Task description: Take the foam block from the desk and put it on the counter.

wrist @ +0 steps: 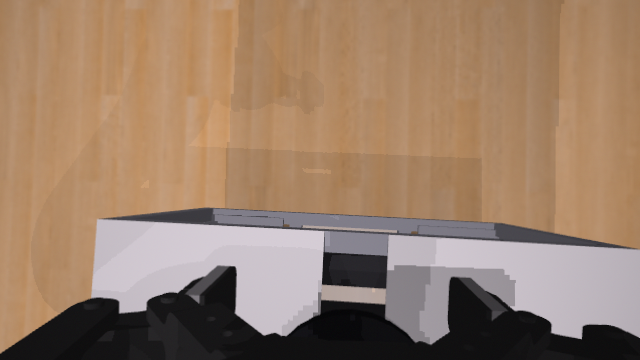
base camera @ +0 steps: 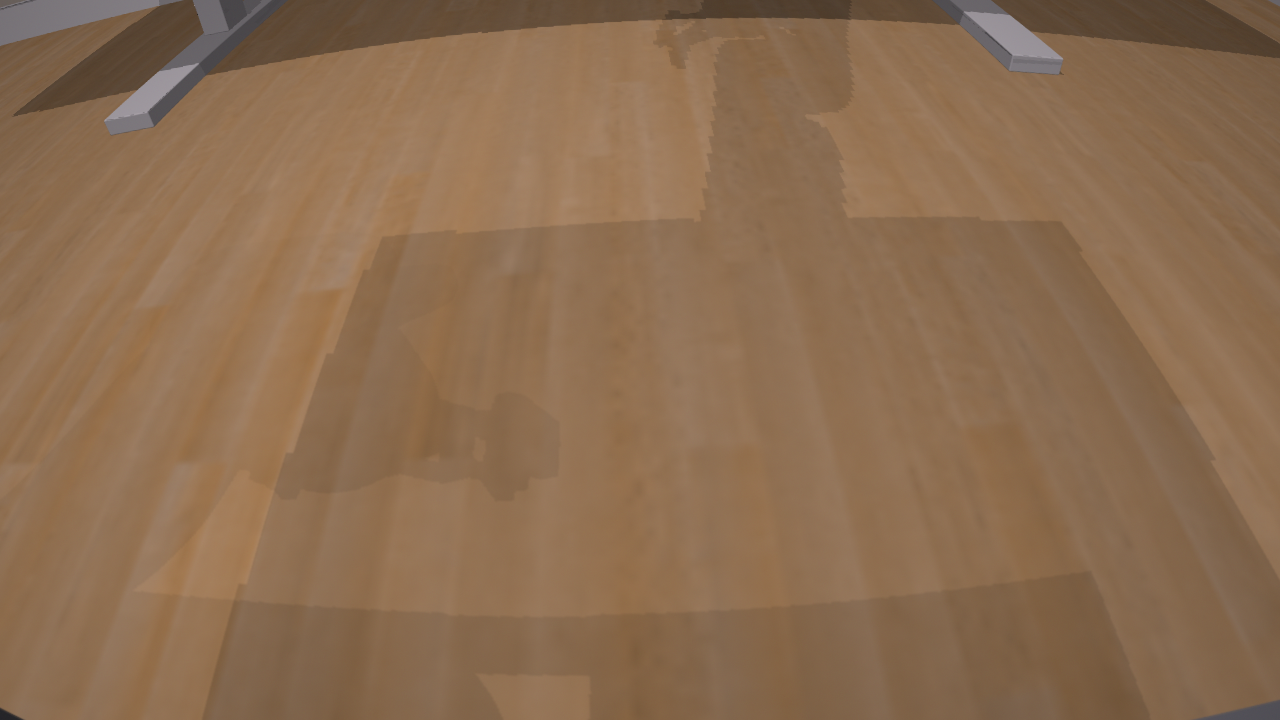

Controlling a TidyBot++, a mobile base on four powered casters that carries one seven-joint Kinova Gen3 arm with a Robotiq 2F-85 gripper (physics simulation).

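Places are measured from the arm's base along level axes (x ahead, y left, z up), in millimetres.
Where they show: gripper, fingertip midpoint: (wrist: pixel 340 295).
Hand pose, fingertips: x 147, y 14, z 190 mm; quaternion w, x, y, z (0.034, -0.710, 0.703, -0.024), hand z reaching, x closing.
After its pixels a point has its place.
My gripper (wrist: pixel 340 295) @[z 190, x 147, y 14 mm] is open in the wrist view, its two black fingers wide apart with no object between them. It hangs over the white top of my own base. The foam block does not show in either view. Two light grey feet of a table-like piece of furniture, perhaps the desk, show in the base camera view: the left foot (base camera: pixel 161 94) at the upper left and the right foot (base camera: pixel 1006 37) at the upper right. Its top is out of view. I cannot make out the counter.
My white base (wrist: pixel 200 255) @[z -14, x 122, y 147 mm] fills the lower part of the wrist view. The wooden floor (base camera: pixel 581 358) @[z -397, x 452, y 50 mm] (wrist: pixel 380 75) @[z -397, x 419, y -48 mm] carries shadows of my base and arm. A darker shadow band lies between the grey feet. A pale edge (base camera: pixel 71 17) @[z -373, x 1660, y 1376 mm] runs along the far upper left.
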